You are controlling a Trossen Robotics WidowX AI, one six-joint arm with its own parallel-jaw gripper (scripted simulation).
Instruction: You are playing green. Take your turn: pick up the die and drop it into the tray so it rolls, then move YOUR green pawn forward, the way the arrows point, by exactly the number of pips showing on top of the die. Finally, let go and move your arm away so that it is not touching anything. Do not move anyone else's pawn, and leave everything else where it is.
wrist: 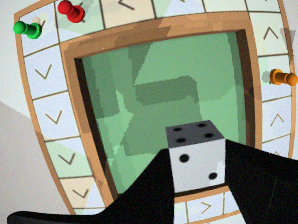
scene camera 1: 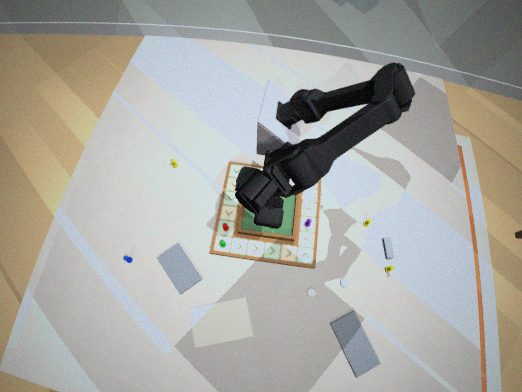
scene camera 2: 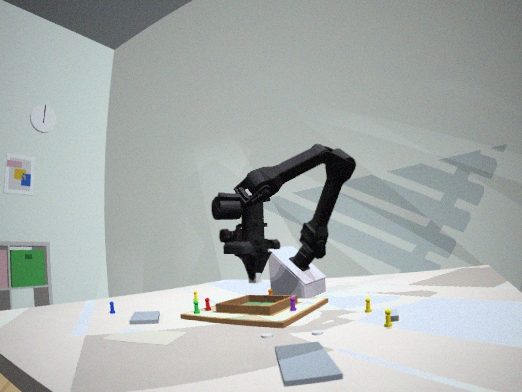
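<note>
Held by the gripper (scene camera 2: 255, 279), which can be seen in the wrist view (wrist: 193, 151) and in scene camera 1 (scene camera 1: 269, 200) as well, is a white die (wrist: 197, 150). The scene also has a green-felt tray (scene camera 1: 248, 223), and the wrist view (wrist: 136, 92) shows the tray too.
</note>
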